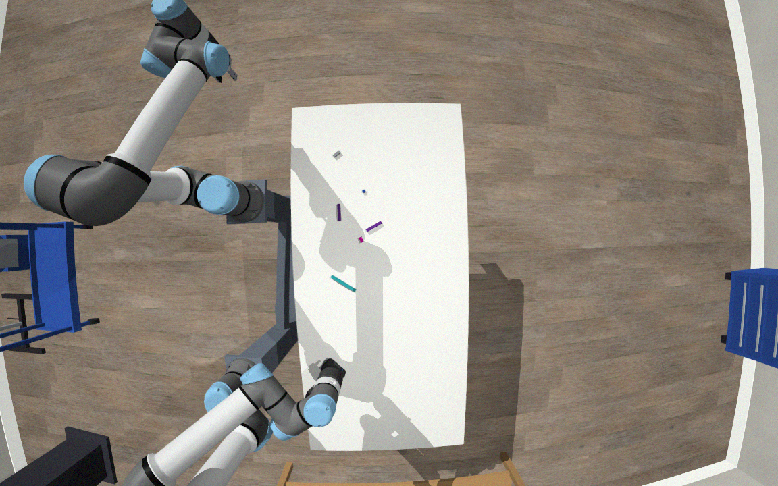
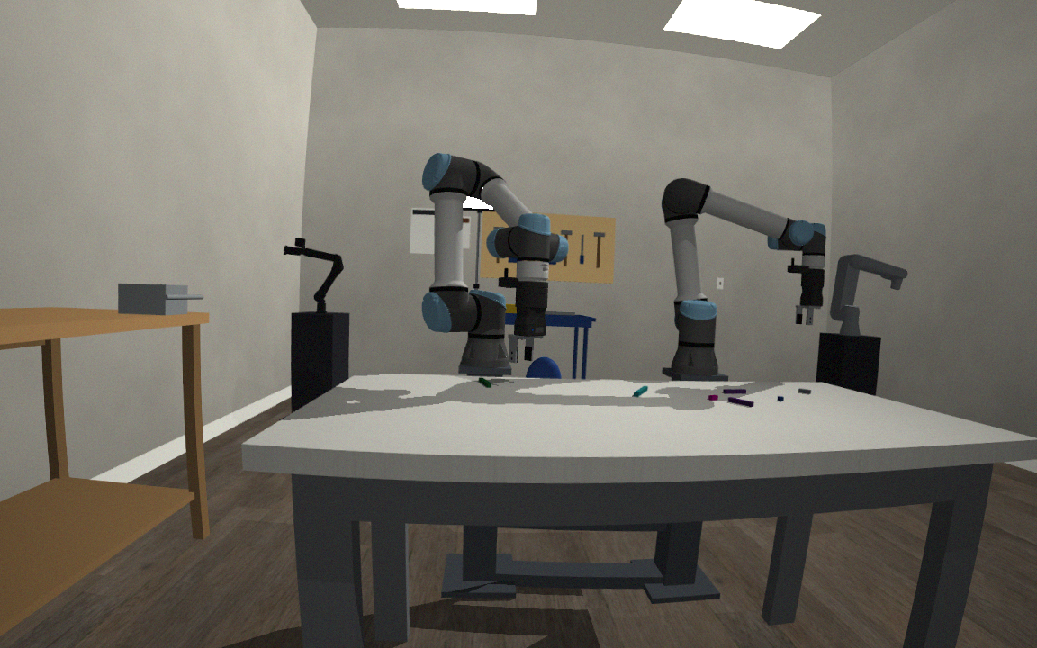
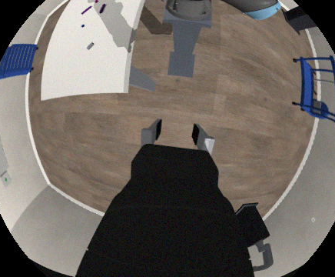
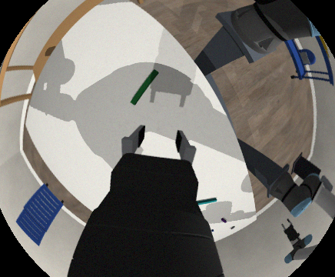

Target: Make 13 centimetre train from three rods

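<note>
Now: the magenta rod 8 cm ahead of my right hand, 45 cm to the left of it and 7 cm below it. From my right hand the other things lie so: blue rod (8 cm ahead, 62 cm to the left, 7 cm below); then green rod (1 cm behind, 9 cm to the right, 7 cm below); then turquoise rod (3 cm ahead, 29 cm to the left, 7 cm below).
</note>
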